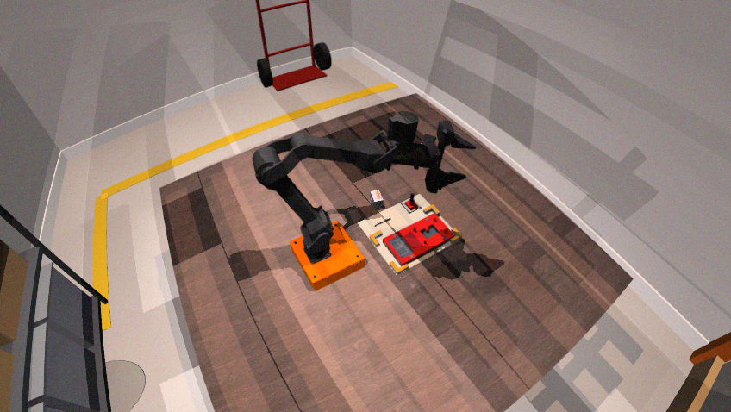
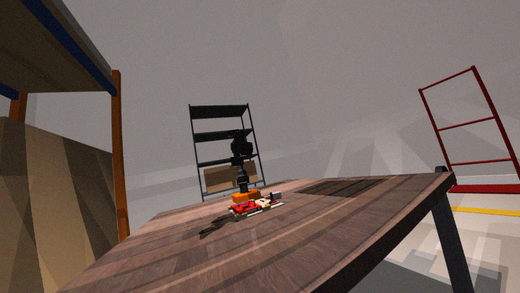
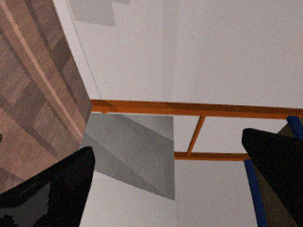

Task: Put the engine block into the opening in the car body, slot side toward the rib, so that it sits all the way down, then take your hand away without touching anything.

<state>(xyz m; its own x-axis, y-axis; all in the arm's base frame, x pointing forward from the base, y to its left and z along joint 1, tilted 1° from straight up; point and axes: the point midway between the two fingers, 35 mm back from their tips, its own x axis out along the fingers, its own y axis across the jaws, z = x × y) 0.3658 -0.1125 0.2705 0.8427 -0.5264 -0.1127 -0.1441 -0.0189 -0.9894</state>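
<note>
The engine block lies 130 mm behind my gripper tip, 240 mm to the left of it and 300 mm below it.
</note>
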